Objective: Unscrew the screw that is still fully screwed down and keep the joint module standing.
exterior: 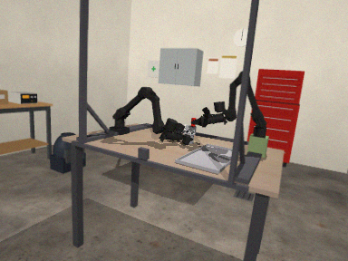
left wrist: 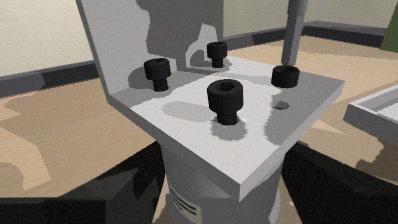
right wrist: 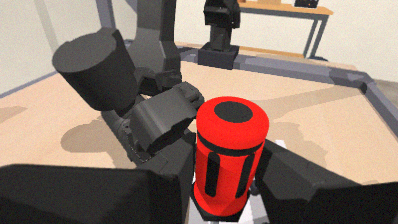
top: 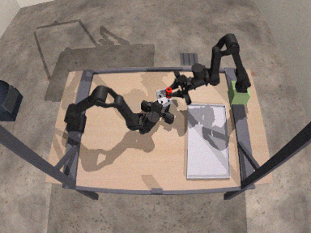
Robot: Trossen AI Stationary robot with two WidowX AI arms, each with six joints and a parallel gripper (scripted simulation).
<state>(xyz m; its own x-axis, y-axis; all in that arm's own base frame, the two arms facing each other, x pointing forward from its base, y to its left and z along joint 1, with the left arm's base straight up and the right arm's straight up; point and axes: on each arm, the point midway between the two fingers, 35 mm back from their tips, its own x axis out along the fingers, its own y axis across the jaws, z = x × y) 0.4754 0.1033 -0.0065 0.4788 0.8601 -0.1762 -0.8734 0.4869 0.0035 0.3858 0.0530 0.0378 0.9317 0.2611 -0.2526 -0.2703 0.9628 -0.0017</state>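
Note:
My right gripper is now 2 cm to the right of the red screwdriver and 2 cm above it. Also, from my right hand: shallow grey tray 23 cm behind, 15 cm to the right, 14 cm below; joint module 12 cm below, 4 cm to the left, 1 cm ahead; l-shaped bracket 8 cm below, 4 cm to the left, 1 cm ahead.
Now: left hand 2 cm short of the joint module, 2 cm to the left of it and 1 cm above it. Round my left hand: red screwdriver 1 cm ahead, 4 cm to the right, 9 cm above; dark frame rail 28 cm ahead, 3 cm to the right, 3 cm below; l-shaped bracket 2 cm ahead, 2 cm to the right, 4 cm above.

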